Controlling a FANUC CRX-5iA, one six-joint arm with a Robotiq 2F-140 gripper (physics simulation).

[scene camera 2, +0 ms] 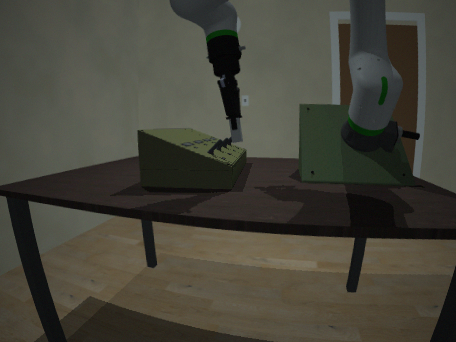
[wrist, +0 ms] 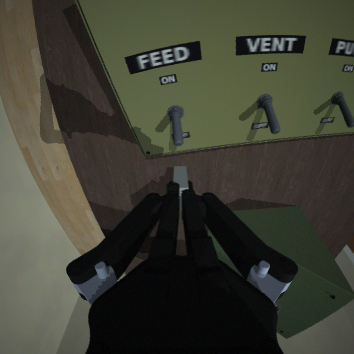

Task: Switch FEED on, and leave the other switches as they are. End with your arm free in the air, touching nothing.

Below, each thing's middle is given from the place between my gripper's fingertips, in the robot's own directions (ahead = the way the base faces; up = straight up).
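Scene:
There is the olive switch box (scene camera 2: 178, 158), and my hand is 18 cm short of it, 4 cm above it and 15 cm to the left of it.

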